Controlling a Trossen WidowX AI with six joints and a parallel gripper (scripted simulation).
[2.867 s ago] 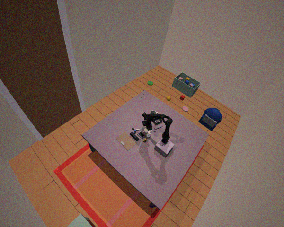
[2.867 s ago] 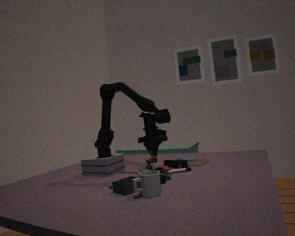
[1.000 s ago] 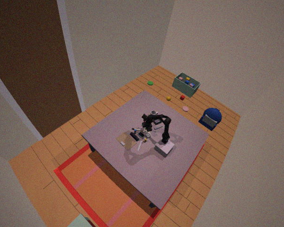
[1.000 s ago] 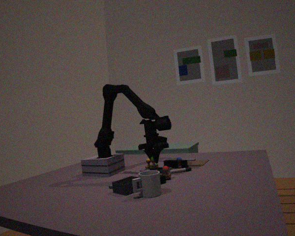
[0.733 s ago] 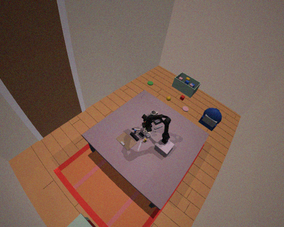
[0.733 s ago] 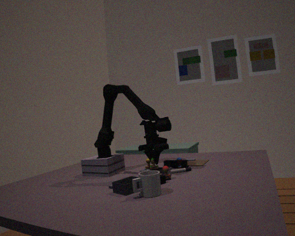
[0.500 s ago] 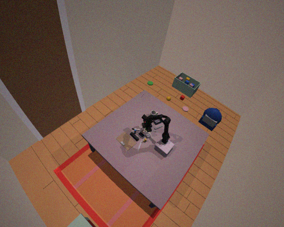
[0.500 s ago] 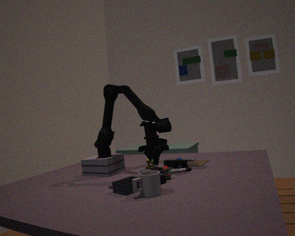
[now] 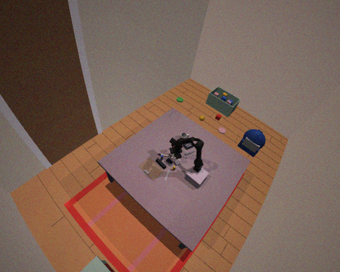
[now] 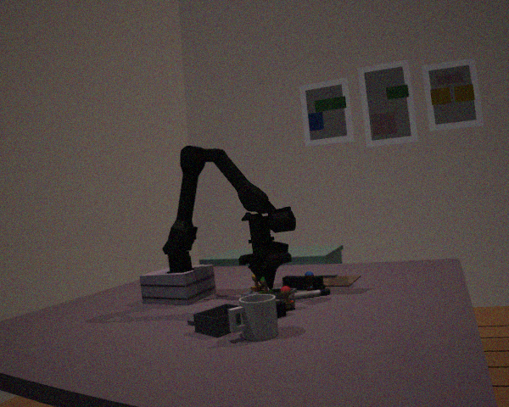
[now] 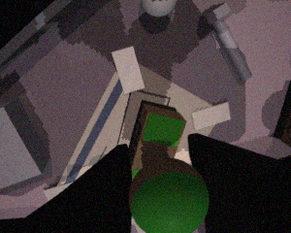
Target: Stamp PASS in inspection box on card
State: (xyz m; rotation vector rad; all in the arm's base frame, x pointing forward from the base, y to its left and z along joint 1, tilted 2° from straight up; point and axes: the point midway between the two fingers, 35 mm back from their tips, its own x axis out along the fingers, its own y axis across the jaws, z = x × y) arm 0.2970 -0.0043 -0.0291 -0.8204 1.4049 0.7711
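Right now my gripper tip is 2 cm past the card, 2 cm to the left of it and 5 cm above it. The rest, counted from my gripper tip: red-knobbed stamp: 8 cm ahead, 6 cm to the right, 3 cm below; then green-knobbed PASS stamp: 1 cm behind, 1 cm to the right, 1 cm below; then dark ink pad: 1 cm behind, 10 cm to the left, 4 cm below.
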